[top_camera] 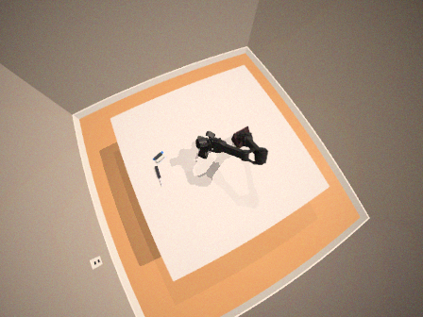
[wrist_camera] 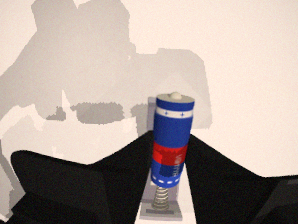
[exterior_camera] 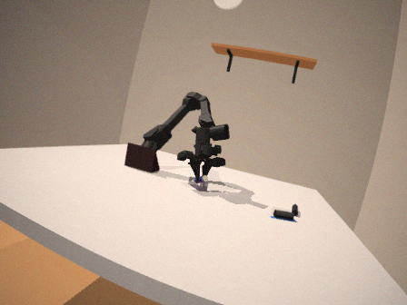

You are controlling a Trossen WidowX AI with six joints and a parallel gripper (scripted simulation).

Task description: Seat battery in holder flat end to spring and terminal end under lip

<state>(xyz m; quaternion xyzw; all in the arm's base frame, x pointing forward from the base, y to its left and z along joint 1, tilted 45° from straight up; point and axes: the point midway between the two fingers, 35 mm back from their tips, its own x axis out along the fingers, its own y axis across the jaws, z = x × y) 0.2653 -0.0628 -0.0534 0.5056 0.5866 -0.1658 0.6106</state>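
Now: gripper tip 10 mm below the battery. From my gripper tip the other things lie so: screwdriver: 370 mm ahead, 20 mm to the left, 20 mm below.
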